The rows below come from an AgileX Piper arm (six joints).
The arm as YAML. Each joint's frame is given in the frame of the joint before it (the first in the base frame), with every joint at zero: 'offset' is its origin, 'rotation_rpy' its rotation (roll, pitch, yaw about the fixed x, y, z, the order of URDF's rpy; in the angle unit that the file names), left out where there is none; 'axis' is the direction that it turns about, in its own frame. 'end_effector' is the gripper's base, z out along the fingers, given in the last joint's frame.
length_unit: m
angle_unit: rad
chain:
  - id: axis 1
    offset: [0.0, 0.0, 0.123]
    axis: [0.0, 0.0, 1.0]
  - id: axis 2
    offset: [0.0, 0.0, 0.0]
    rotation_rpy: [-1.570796, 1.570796, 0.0]
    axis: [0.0, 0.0, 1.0]
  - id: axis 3
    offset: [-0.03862, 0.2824, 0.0]
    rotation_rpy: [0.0, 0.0, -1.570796]
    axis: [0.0, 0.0, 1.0]
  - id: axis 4
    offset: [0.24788, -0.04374, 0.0]
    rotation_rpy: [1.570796, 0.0, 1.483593]
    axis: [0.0, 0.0, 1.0]
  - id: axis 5
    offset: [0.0, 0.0, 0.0]
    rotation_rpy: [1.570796, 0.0, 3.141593]
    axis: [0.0, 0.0, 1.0]
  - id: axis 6
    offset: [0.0, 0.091, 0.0]
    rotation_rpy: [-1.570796, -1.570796, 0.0]
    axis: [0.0, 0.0, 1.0]
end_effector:
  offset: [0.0, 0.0, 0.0]
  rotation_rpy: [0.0, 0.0, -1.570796]
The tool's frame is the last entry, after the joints.
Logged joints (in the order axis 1, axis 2, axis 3, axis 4, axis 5, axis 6), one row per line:
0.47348 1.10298 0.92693 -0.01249 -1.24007 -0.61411
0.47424 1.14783 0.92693 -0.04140 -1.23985 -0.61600
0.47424 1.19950 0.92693 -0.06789 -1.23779 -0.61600
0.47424 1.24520 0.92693 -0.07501 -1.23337 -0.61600
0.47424 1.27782 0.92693 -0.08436 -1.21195 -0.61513
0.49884 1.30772 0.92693 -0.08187 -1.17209 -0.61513
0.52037 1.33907 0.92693 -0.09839 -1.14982 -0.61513
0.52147 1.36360 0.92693 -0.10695 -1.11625 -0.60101
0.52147 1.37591 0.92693 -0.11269 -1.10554 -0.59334
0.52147 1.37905 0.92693 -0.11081 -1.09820 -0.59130
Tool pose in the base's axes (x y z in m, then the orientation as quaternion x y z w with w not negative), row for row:
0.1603 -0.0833 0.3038 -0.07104 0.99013 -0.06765 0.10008
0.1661 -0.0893 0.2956 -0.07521 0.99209 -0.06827 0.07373
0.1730 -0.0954 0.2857 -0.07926 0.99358 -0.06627 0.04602
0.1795 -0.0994 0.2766 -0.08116 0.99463 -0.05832 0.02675
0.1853 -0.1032 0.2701 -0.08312 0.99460 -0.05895 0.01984
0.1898 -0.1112 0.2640 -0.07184 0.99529 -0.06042 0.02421
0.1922 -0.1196 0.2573 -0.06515 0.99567 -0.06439 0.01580
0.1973 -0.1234 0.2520 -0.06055 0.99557 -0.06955 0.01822
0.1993 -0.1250 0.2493 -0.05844 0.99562 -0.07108 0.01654
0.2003 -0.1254 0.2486 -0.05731 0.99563 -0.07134 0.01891
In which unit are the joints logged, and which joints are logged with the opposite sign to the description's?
The joints are logged in radians. Opposite sign: axis 1, axis 3, axis 5.
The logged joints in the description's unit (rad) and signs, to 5 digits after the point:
-0.47348 1.10298 -0.92693 -0.01249 1.24007 -0.61411
-0.47424 1.14783 -0.92693 -0.04140 1.23985 -0.61600
-0.47424 1.19950 -0.92693 -0.06789 1.23779 -0.61600
-0.47424 1.24520 -0.92693 -0.07501 1.23337 -0.61600
-0.47424 1.27782 -0.92693 -0.08436 1.21195 -0.61513
-0.49884 1.30772 -0.92693 -0.08187 1.17209 -0.61513
-0.52037 1.33907 -0.92693 -0.09839 1.14982 -0.61513
-0.52147 1.36360 -0.92693 -0.10695 1.11625 -0.60101
-0.52147 1.37591 -0.92693 -0.11269 1.10554 -0.59334
-0.52147 1.37905 -0.92693 -0.11081 1.09820 -0.59130

